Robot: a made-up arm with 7 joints.
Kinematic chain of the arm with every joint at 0, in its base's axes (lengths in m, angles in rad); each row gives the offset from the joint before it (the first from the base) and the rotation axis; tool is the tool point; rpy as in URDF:
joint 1: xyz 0 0 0.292 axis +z
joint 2: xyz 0 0 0 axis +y
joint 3: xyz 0 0 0.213 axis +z
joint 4: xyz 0.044 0 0 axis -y
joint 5: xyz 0.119 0 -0.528 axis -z
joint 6: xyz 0 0 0 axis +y
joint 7: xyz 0.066 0 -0.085 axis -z
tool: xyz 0 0 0 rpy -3.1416 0 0
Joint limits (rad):
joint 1: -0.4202..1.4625
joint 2: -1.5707..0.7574
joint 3: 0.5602..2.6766
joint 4: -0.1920..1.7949
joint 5: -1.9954..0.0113
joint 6: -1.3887..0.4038
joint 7: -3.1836..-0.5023
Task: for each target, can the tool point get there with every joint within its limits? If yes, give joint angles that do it. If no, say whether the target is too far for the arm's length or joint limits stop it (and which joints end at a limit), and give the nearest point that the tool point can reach.
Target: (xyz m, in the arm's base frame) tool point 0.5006 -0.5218 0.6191
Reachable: no: joint limits stop it (at a limit: joint 1, joint 2, joint 3, joint 5, joint 6) | nearest point 0.4184 -0.1240 0.3842 | short by 0.469 m
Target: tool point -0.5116 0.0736 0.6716
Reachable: yes | joints 1.2661 -1.0798 0.9229 1.2744 -0.7554 -1.1167 -1.1924
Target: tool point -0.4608 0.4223 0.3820
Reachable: yes | joints 0.5041 -0.9103 1.5007 1.2479 -1.0499 -1.0291 -1.7084
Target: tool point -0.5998 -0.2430 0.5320
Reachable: yes | joints 1.0109 -0.0901 2.4175 1.3233 -0.4666 -0.7369 -2.8694
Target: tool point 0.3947 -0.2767 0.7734
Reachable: no: joint limits stop it (at a limit: joint 1, joint 3, joint 4, joint 5, joint 6) | nearest point 0.5214 0.0354 0.7615 | short by 0.337 m
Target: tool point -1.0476 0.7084 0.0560
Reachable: no: too far | nearest point -0.6534 0.4418 0.1448 | short by 0.484 m
